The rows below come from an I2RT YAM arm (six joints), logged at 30 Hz.
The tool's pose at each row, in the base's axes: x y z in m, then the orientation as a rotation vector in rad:
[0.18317 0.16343 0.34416 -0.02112 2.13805 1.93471]
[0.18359 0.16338 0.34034 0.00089 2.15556 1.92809]
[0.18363 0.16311 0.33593 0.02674 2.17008 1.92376]
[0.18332 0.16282 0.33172 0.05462 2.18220 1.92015]
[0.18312 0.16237 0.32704 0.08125 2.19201 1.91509]
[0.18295 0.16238 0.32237 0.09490 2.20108 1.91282]
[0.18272 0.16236 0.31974 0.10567 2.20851 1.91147]
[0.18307 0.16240 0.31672 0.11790 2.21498 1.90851]
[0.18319 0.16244 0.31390 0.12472 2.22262 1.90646]
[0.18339 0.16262 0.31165 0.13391 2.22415 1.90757]
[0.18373 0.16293 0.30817 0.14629 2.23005 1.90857]
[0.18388 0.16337 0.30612 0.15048 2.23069 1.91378]
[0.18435 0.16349 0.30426 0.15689 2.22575 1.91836]
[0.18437 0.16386 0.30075 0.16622 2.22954 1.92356]
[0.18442 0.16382 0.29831 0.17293 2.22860 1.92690]
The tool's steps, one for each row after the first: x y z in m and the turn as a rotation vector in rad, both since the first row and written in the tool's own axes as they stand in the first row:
[0.00035 -0.00381 0.00034 0.01322 -0.00272 0.01582]
[0.00114 -0.00816 0.00044 0.02421 -0.00770 0.03345]
[0.00223 -0.01225 0.00044 0.03389 -0.01446 0.05149]
[0.00328 -0.01683 0.00035 0.04315 -0.02248 0.06727]
[0.00438 -0.02136 0.00071 0.04949 -0.02389 0.07741]
[0.00512 -0.02389 0.00086 0.05437 -0.02459 0.08576]
[0.00539 -0.02690 0.00121 0.05978 -0.02718 0.09370]
[0.00584 -0.02967 0.00150 0.06474 -0.02630 0.09978]
[0.00612 -0.03188 0.00189 0.06562 -0.02873 0.10583]
[0.00654 -0.03531 0.00254 0.06872 -0.02983 0.11551]
[0.00687 -0.03729 0.00317 0.06668 -0.02884 0.12047]
[0.00680 -0.03918 0.00352 0.06275 -0.03247 0.12379]
[0.00754 -0.04256 0.00417 0.06251 -0.03163 0.13289]
[0.00797 -0.04496 0.00434 0.06097 -0.03344 0.13760]

